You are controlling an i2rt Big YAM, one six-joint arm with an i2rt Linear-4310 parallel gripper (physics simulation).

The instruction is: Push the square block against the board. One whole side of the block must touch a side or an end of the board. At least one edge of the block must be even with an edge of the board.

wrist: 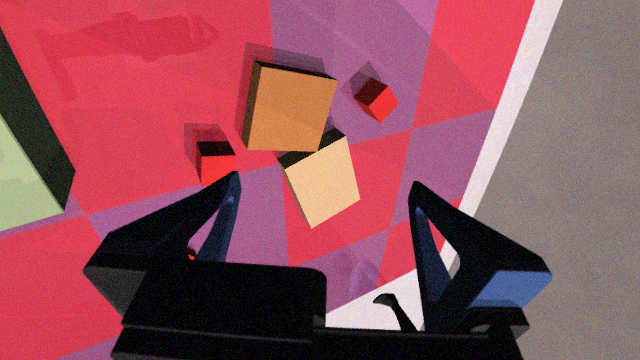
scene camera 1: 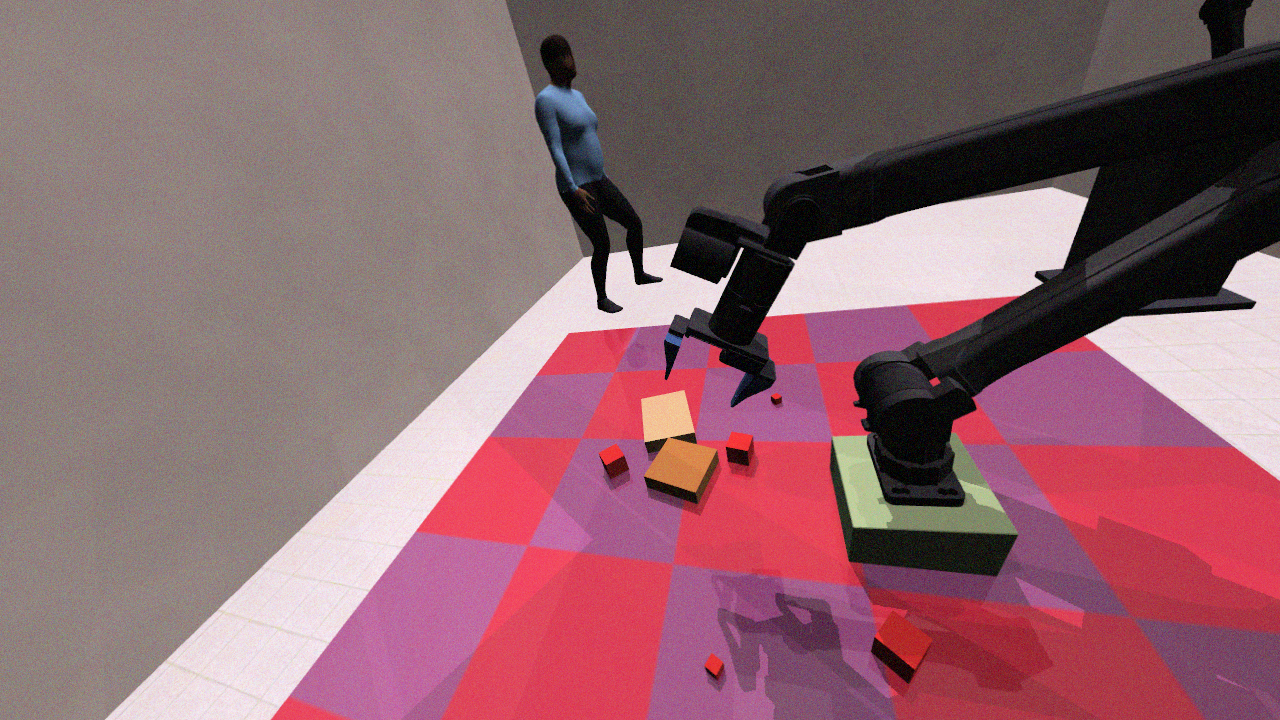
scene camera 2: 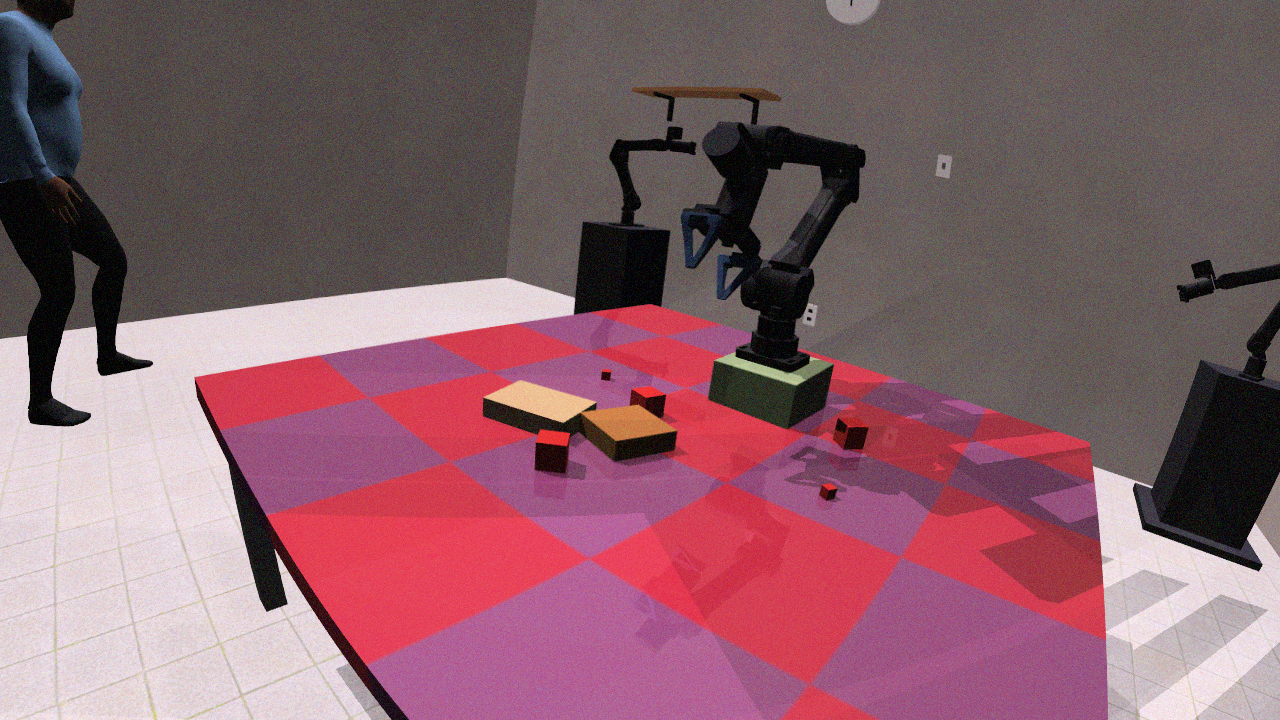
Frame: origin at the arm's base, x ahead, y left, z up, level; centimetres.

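Where they show: gripper, fingertip midpoint: [wrist: 325,184] [scene camera 1: 698,391] [scene camera 2: 706,284]; arm's base, origin of the base link: [scene camera 1: 910,469] [scene camera 2: 772,359].
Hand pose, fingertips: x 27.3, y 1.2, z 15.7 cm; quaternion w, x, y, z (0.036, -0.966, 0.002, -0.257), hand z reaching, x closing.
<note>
Things, the pixels of their top centre, and the offset from my fingertips.
- longer, middle of its top: [scene camera 2: 540,399] [wrist: 327,186] [scene camera 1: 665,414] dx +12.4, dy -18.6, dz -20.8 cm
- tiny cube, middle of its top: [scene camera 2: 606,370] [scene camera 1: 776,396] dx -10.4, dy -26.2, dz -22.3 cm
The square block, orange-brown [scene camera 1: 682,468] [scene camera 2: 630,429] [wrist: 291,109], lies flat on the checkered table. The board, pale tan and longer [scene camera 1: 667,417] [scene camera 2: 538,405] [wrist: 324,182], lies flat beside it. They are turned at an angle to each other. A corner region of the block is at the board's near end, touching or almost touching, with a wedge-shaped gap beside it; the sides are not flush. My gripper [scene camera 1: 699,392] [scene camera 2: 706,282] [wrist: 325,184] is wide open and empty, raised above the table. In the wrist view the board shows between its fingertips.
Red cubes flank the pair: one [scene camera 1: 613,461] [scene camera 2: 552,450] [wrist: 382,104], another [scene camera 1: 740,448] [scene camera 2: 648,400] [wrist: 217,169] on the robot's side. A tiny cube [scene camera 1: 776,398] [scene camera 2: 605,375] lies farther off. The green base [scene camera 1: 930,548] [scene camera 2: 751,389] [wrist: 25,185] carries the arm. A person [scene camera 1: 572,134] stands beyond the table.
</note>
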